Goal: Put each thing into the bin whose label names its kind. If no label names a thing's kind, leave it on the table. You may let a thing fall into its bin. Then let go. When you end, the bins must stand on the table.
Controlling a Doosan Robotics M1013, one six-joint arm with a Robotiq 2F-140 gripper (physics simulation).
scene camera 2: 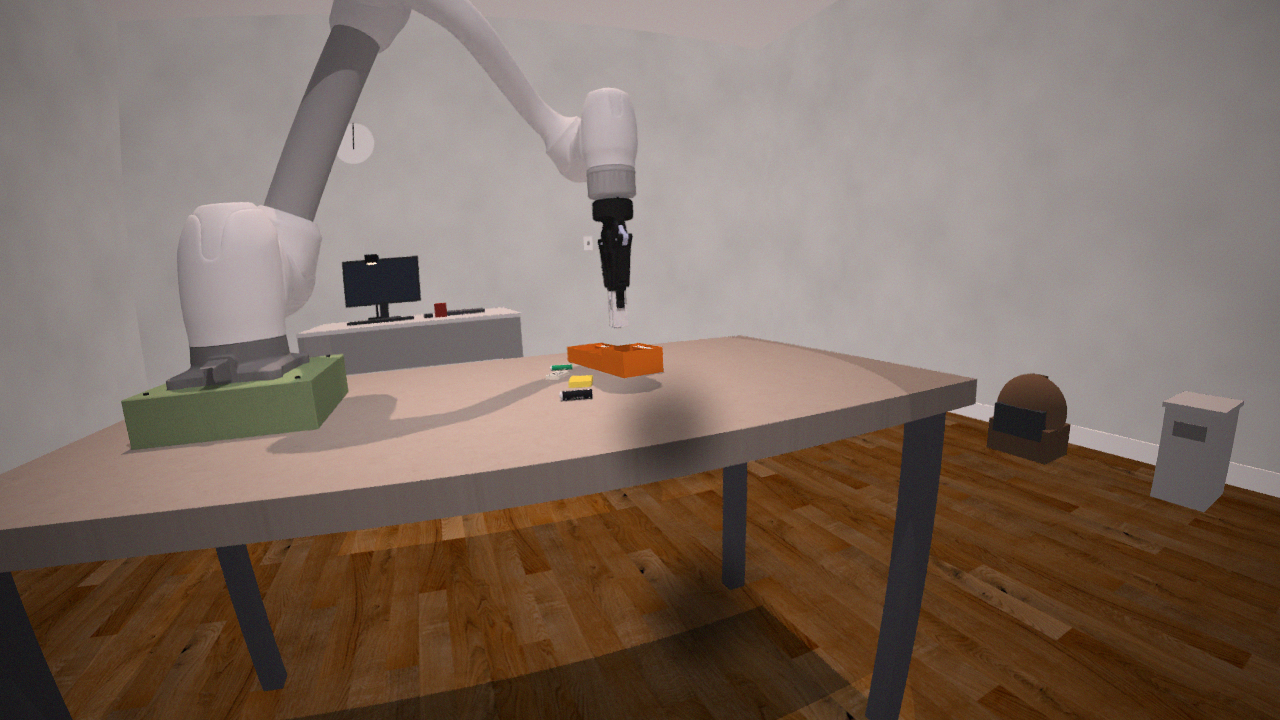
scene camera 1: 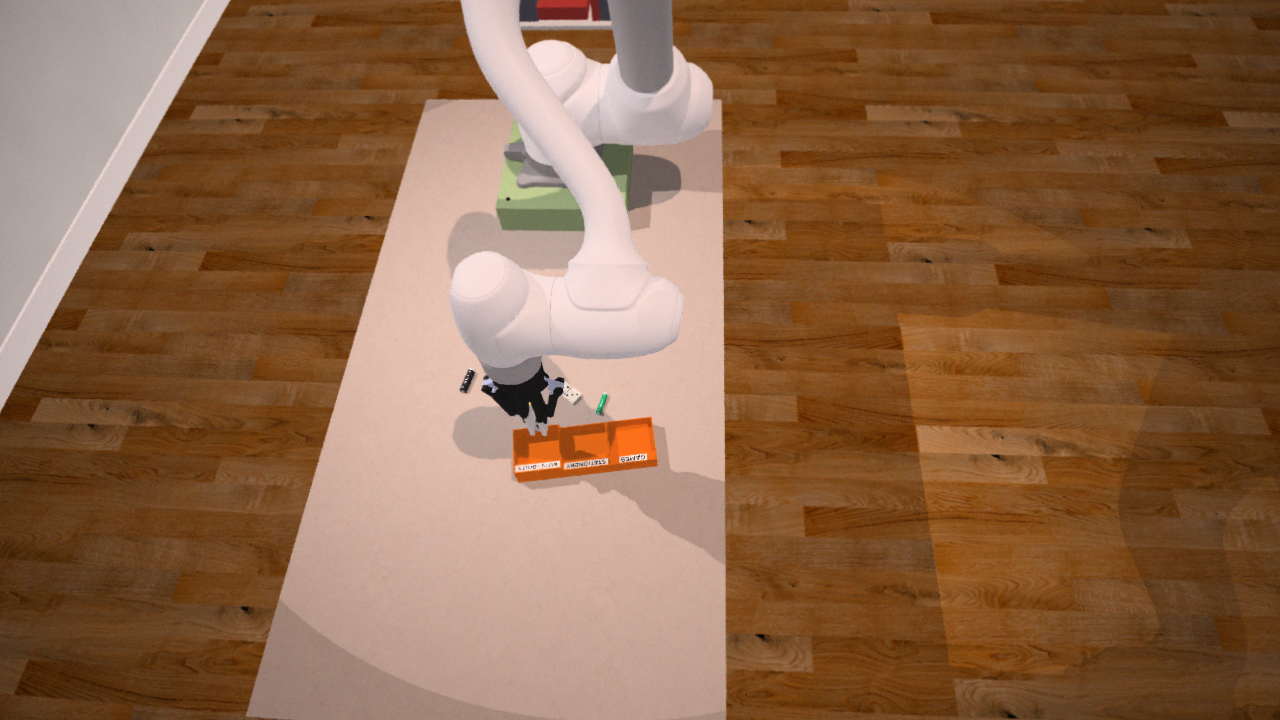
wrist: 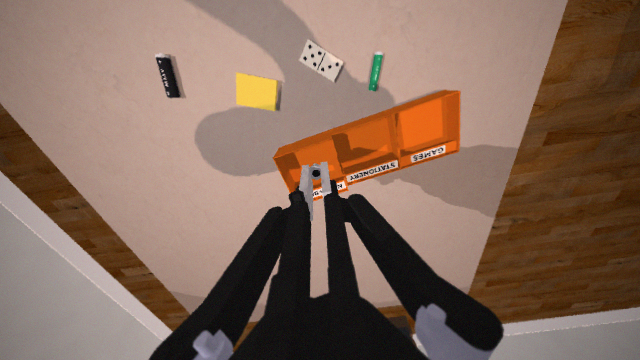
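Where they show: gripper, between the fingertips: (scene camera 2: 618,326) (scene camera 1: 539,428) (wrist: 316,173); arm's base, origin of its link: (scene camera 2: 244,374).
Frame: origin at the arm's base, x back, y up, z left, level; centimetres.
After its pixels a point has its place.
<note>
My gripper (scene camera 1: 537,428) @(z 6.2, x -65.8, y 1.5 cm) (scene camera 2: 616,320) @(z 6.2, x -65.8, y 1.5 cm) (wrist: 316,173) @(z 6.2, x -65.8, y 1.5 cm) is shut on a small grey nut (wrist: 315,167) @(z 6.2, x -64.7, y 2.0 cm) with a dark hole, held above the NUTS-BOLTS compartment of the orange three-part bin (scene camera 1: 586,471) @(z 14.3, x -70.2, y -5.8 cm) (scene camera 2: 640,362) @(z 1.1, x -68.1, y -4.9 cm) (wrist: 396,132) @(z 17.4, x -63.6, y -4.0 cm). That label is partly hidden in the wrist view; the STATIONERY label (wrist: 372,171) @(z 14.3, x -69.3, y -4.4 cm) and GAMES label (wrist: 428,154) @(z 22.5, x -67.6, y -4.4 cm) show. On the table lie a black battery (scene camera 1: 467,380) @(z -11.3, x -53.7, y -5.9 cm) (scene camera 2: 576,394) @(z -12.2, x -53.3, y -6.3 cm) (wrist: 168,76) @(z -11.1, x -53.4, y -6.0 cm), a yellow block (scene camera 2: 580,381) @(z -3.1, x -55.9, y -6.3 cm) (wrist: 257,91) @(z -0.5, x -56.4, y -6.2 cm), a white domino (scene camera 1: 571,393) @(z 9.1, x -54.5, y -6.6 cm) (wrist: 321,60) @(z 8.3, x -54.0, y -6.5 cm) and a green battery (scene camera 1: 602,403) @(z 15.4, x -56.3, y -6.3 cm) (scene camera 2: 561,368) @(z 14.7, x -56.0, y -6.8 cm) (wrist: 376,71) @(z 15.2, x -56.0, y -6.2 cm). The arm hides the yellow block in scene camera 1.
The bin stands on the table (scene camera 1: 501,582) @(z 2.5, x -90.6, y -7.2 cm) (scene camera 2: 805,385) @(z -21.4, x -87.8, y -7.2 cm), its long side facing the loose things. The arm's green base block (scene camera 1: 541,217) @(z -3.0, x -14.6, y -2.9 cm) (scene camera 2: 228,416) @(z -13.2, x -2.4, y -4.0 cm) stands at the other end of the table. A desk with a monitor (scene camera 2: 381,281) stands behind.
</note>
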